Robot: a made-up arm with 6 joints. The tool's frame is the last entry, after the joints.
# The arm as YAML. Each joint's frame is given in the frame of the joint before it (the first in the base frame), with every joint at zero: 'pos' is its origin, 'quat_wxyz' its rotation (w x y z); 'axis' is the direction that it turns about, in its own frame. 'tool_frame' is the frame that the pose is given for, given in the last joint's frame.
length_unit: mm
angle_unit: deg
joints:
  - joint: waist
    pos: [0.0, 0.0, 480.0]
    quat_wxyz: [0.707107, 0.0, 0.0, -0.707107]
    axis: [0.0, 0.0, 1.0]
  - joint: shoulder
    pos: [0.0, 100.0, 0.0]
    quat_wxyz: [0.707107, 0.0, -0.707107, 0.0]
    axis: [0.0, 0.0, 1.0]
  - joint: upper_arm
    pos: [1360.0, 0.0, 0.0]
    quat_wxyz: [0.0, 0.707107, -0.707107, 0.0]
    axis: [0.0, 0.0, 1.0]
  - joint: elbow
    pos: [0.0, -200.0, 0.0]
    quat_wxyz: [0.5, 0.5, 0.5, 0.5]
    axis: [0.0, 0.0, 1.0]
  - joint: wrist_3
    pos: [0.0, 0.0, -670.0]
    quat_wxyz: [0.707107, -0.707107, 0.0, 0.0]
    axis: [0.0, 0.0, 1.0]
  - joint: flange
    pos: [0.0, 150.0, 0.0]
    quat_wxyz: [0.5, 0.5, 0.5, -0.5]
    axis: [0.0, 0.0, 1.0]
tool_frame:
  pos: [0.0, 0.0, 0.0]
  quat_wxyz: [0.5, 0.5, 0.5, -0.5]
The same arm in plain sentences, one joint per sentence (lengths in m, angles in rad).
The arm has six revolute joints in a row. What follows holds with every joint at zero, and every direction is one of the base frame's. Joint 1 is mounted 0.48 m along +z from the base frame's origin and turns about +z. Joint 2 is mounted 0.1 m along +x from joint 1 and turns about +y. Joint 3 is mounted 1.36 m along +z from joint 2 and turns about -y. Joint 4 is mounted 0.2 m along +z from joint 3 and turns about -x. Joint 5 is mounted 0.67 m along +x from joint 4 and turns about -y. Joint 6 is mounted 0.15 m along +x from joint 5 and turns about -x. The tool frame, which is the frame that the pose is given for, is mounted at the same point as joint 6; its axes are parallel to the base frame's.
